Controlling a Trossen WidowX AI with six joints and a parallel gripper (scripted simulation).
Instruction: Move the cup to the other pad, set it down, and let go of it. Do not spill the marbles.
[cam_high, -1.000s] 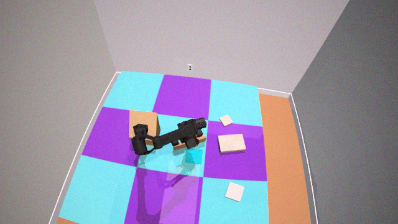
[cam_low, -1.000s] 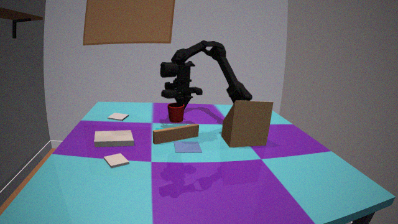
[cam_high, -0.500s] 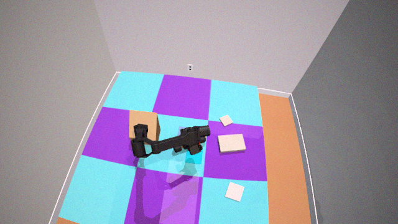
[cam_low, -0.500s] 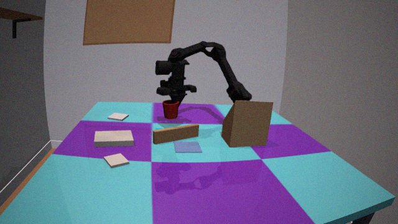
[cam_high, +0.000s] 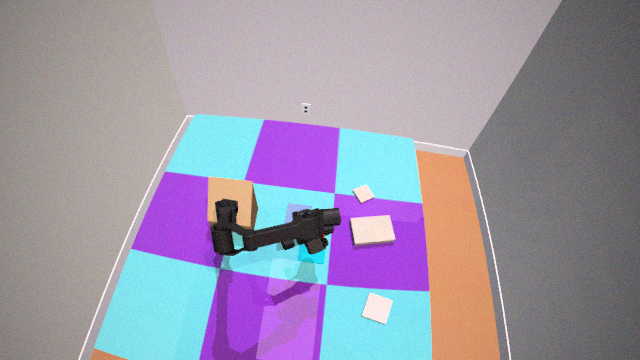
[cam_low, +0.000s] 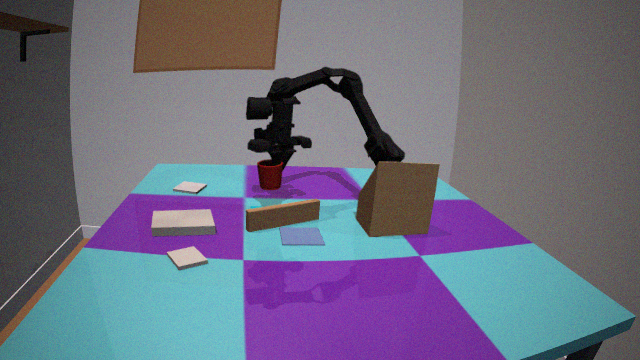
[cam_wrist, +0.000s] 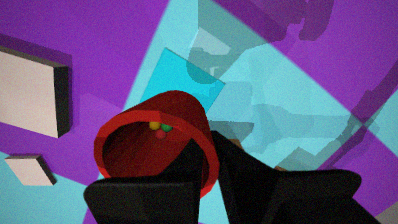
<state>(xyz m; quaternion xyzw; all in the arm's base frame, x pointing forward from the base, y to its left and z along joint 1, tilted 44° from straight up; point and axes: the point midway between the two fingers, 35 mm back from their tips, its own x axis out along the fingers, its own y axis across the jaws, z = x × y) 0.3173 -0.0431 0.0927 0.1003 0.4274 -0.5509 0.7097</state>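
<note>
The red marble is 30 mm ahead of my gripper tip, 30 mm to the left of it and 30 mm below it. Round my gripper tip: teal pad 30 mm ahead, 20 mm to the left, 130 mm below; then yellow marble 40 mm ahead, 30 mm to the left, 30 mm below; then red cup 30 mm ahead, 10 mm to the left.
</note>
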